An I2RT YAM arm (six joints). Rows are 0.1 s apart.
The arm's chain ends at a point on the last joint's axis. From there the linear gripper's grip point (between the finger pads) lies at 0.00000 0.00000 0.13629 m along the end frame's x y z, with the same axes.
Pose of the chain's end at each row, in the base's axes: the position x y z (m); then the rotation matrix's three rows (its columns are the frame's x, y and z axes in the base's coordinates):
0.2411 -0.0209 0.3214; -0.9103 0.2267 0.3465; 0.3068 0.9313 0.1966; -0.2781 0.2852 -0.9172
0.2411 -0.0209 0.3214; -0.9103 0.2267 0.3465; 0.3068 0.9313 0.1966; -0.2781 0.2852 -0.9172
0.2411 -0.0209 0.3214; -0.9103 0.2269 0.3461; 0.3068 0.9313 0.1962; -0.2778 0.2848 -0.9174
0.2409 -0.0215 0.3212; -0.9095 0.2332 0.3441; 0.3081 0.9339 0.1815; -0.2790 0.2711 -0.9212
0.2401 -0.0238 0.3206; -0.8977 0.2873 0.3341; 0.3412 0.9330 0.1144; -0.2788 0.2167 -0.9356
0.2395 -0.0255 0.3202; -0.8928 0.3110 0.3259; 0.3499 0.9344 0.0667; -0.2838 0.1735 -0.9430
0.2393 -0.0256 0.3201; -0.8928 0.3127 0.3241; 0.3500 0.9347 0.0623; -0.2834 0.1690 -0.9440
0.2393 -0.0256 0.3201; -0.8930 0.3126 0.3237; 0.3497 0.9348 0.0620; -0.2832 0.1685 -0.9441
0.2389 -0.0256 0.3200; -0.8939 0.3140 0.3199; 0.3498 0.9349 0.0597; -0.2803 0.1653 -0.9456
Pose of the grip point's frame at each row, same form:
0.2883 0.0059 0.1964; -0.9103 0.2267 0.3465; 0.3068 0.9313 0.1966; -0.2781 0.2852 -0.9172
0.2883 0.0059 0.1964; -0.9103 0.2267 0.3465; 0.3068 0.9313 0.1966; -0.2781 0.2852 -0.9172
0.2883 0.0058 0.1964; -0.9103 0.2269 0.3461; 0.3068 0.9313 0.1962; -0.2778 0.2848 -0.9174
0.2878 0.0032 0.1956; -0.9095 0.2332 0.3441; 0.3081 0.9339 0.1815; -0.2790 0.2711 -0.9212
0.2856 -0.0082 0.1931; -0.8977 0.2873 0.3341; 0.3412 0.9330 0.1144; -0.2788 0.2167 -0.9356
0.2839 -0.0164 0.1917; -0.8928 0.3110 0.3259; 0.3499 0.9344 0.0667; -0.2838 0.1735 -0.9430
0.2835 -0.0171 0.1914; -0.8928 0.3127 0.3241; 0.3500 0.9347 0.0623; -0.2834 0.1690 -0.9440
0.2834 -0.0172 0.1914; -0.8930 0.3126 0.3237; 0.3497 0.9348 0.0620; -0.2832 0.1685 -0.9441
0.2825 -0.0175 0.1911; -0.8939 0.3140 0.3199; 0.3498 0.9349 0.0597; -0.2803 0.1653 -0.9456

